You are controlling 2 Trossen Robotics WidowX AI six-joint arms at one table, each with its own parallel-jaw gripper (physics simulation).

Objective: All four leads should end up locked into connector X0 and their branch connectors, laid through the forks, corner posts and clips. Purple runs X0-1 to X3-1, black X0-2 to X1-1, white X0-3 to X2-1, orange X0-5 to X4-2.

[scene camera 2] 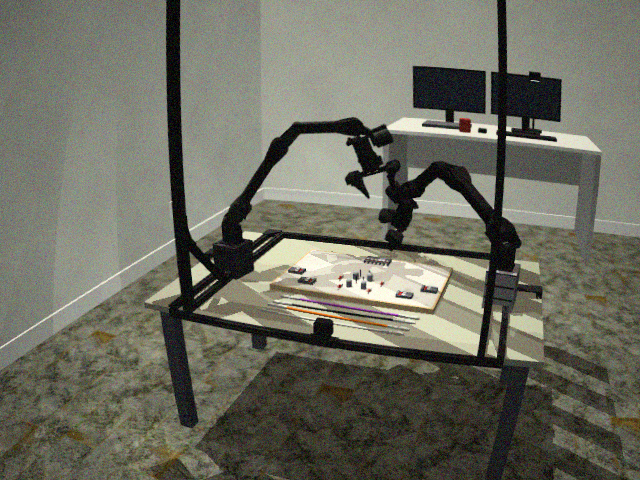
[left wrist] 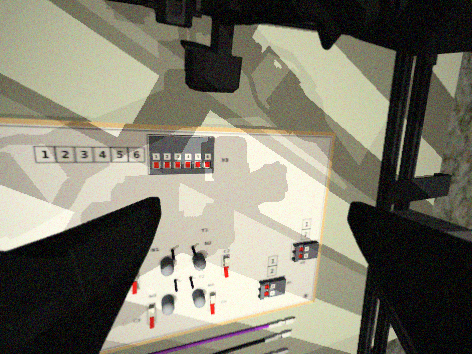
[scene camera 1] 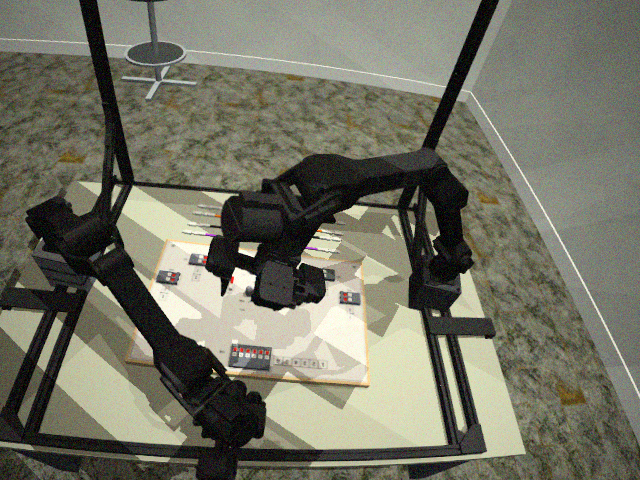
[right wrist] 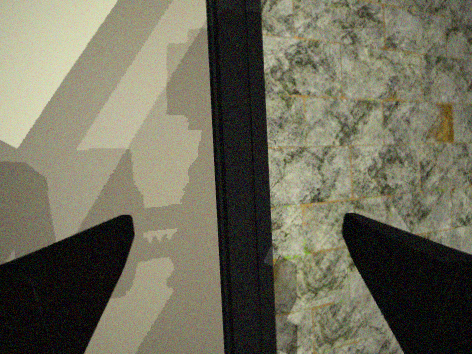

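Seen in the pictures: left gripper, fingertip midpoint: (scene camera 2: pixel 381 195) (left wrist: pixel 254 208) (scene camera 1: pixel 248 301); right gripper, fingertip midpoint: (scene camera 2: pixel 393 243) (scene camera 1: pixel 236 450) (right wrist: pixel 239 224); left arm's base at its link origin: (scene camera 2: pixel 232 241) (scene camera 1: pixel 442 273); right arm's base at its link origin: (scene camera 2: pixel 503 267).
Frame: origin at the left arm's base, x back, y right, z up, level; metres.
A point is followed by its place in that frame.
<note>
Connector X0 (scene camera 1: pixel 250 357) {x -0.406, y -0.291, z -0.083 m} (scene camera 2: pixel 377 260) {x -0.408, y -0.281, z -0.083 m} (left wrist: pixel 181 154) {x -0.404, y -0.290, z -0.083 m} sits near one long edge of the board (scene camera 1: pixel 336 351) {x -0.223, y -0.225, z -0.092 m} (left wrist: pixel 265 150) {x -0.534, y -0.316, z -0.092 m}, its slots empty. Two branch connectors (left wrist: pixel 272 288) {x -0.599, y -0.074, z -0.082 m} (left wrist: pixel 305 251) {x -0.653, y -0.146, z -0.083 m} show in the left wrist view. Grey posts (left wrist: pixel 167 265) {x -0.407, y -0.130, z -0.071 m} and red-and-white clips (left wrist: pixel 212 303) {x -0.490, y -0.052, z -0.083 m} stand mid-board. The purple lead (scene camera 2: pixel 351 306) {x -0.484, y 0.050, z -0.105 m} (left wrist: pixel 215 339) {x -0.518, y 0.043, z -0.105 m}, black lead (left wrist: pixel 240 347) {x -0.574, y 0.070, z -0.106 m}, orange lead (scene camera 2: pixel 330 315) {x -0.457, y 0.127, z -0.105 m} and white lead lie beside the board, partly hidden in scene camera 1. My left gripper (left wrist: pixel 254 208) {x -0.413, y -0.293, z 0.148 m} is open, high above the board. My right gripper (right wrist: pixel 239 224) {x -0.381, y -0.480, z -0.089 m} is open above the table-edge rail.
The dark frame rail (right wrist: pixel 242 175) {x -0.360, y -0.481, z -0.097 m} runs along the table edge, with floor beyond. The left arm (scene camera 1: pixel 351 178) {x -0.303, y -0.241, z 0.407 m} reaches across above the board. In scene camera 2 the two grippers appear close together. Upright frame posts (scene camera 2: pixel 175 129) {x -0.090, y 0.328, z 0.441 m} (scene camera 2: pixel 500 129) {x -0.923, y 0.167, z 0.477 m} stand at the sides.
</note>
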